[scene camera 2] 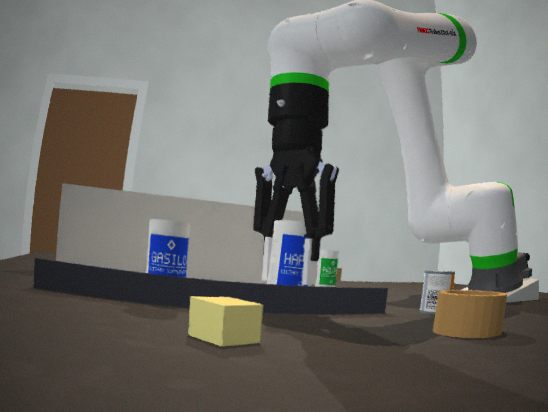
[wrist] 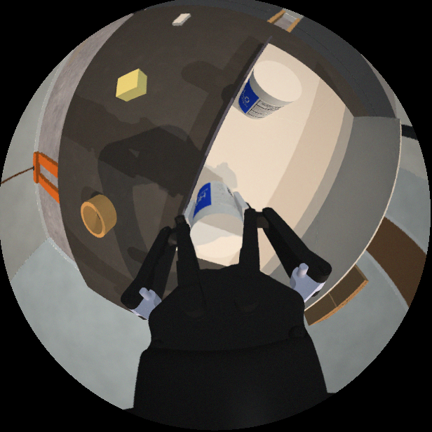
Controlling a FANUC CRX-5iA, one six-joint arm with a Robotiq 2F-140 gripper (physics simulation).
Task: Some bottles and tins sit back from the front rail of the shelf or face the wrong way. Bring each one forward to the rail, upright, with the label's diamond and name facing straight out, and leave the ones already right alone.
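Seen in the pictures: gripper, fingertip midpoint: (scene camera 2: pixel 288 282); arm's base, origin of the base link: (scene camera 2: pixel 495 286).
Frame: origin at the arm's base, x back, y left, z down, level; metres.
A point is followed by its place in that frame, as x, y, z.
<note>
My gripper (scene camera 2: pixel 288 255) (wrist: pixel 214 203) is shut on the white HAP... bottle (scene camera 2: pixel 292 261) {-0.597, 0.050, -0.045} (wrist: pixel 217 225), which is upright behind the front rail (scene camera 2: pixel 100 285) {-0.868, 0.037, 0.013} (wrist: pixel 215 135). Its blue label shows off-centre towards the right in the scene view, with the name cut off at the edge; its diamond does not show there. Whether its base touches the shelf is hidden by the rail. The white GASILO... bottle (scene camera 2: pixel 169 255) {-0.772, 0.039, -0.038} (wrist: pixel 277 82) stands upright near the rail, diamond and name showing. A smaller green-labelled bottle (scene camera 2: pixel 328 270) {-0.256, -0.374, -0.016} stands upright to the right, behind the gripper's right finger.
A tin (scene camera 2: pixel 437 291) {-0.371, 0.135, -0.009} with a barcode side showing stands beyond the right end of the rail, behind a tan ring (scene camera 2: pixel 470 317) {-0.507, 0.323, 0.005} (wrist: pixel 111 212). A yellow block (scene camera 2: pixel 225 320) {-0.780, 0.275, 0.005} (wrist: pixel 131 85) lies in front of the rail. The shelf's grey back panel (scene camera 2: pixel 110 225) {-0.825, -0.246, -0.071} (wrist: pixel 360 165) rises behind the bottles.
</note>
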